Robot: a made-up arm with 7 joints. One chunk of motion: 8 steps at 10 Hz.
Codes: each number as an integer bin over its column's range. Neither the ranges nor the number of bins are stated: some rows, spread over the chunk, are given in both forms.
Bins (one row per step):
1: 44 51 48 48 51 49 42
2: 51 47 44 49 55 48 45
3: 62 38 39 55 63 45 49
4: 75 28 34 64 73 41 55
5: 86 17 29 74 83 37 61
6: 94 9 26 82 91 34 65
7: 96 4 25 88 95 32 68
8: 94 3 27 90 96 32 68
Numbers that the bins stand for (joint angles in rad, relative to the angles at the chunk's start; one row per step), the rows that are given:
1: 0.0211 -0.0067 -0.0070 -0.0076 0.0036 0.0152 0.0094
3: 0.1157 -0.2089 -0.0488 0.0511 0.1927 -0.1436 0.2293
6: 0.2837 -0.6600 -0.1092 0.2775 0.6339 -0.5803 0.7319
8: 0.2837 -0.7533 -0.1045 0.3445 0.7127 -0.6597 0.8262
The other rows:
2: 0.0579 -0.0689 -0.0256 0.0008 0.0667 -0.0245 0.1036
4: 0.1839 -0.3644 -0.0720 0.1266 0.3503 -0.3024 0.4178
5: 0.2417 -0.5356 -0.0953 0.2104 0.5079 -0.4612 0.6063
7: 0.2942 -0.7378 -0.1138 0.3278 0.6970 -0.6597 0.8262

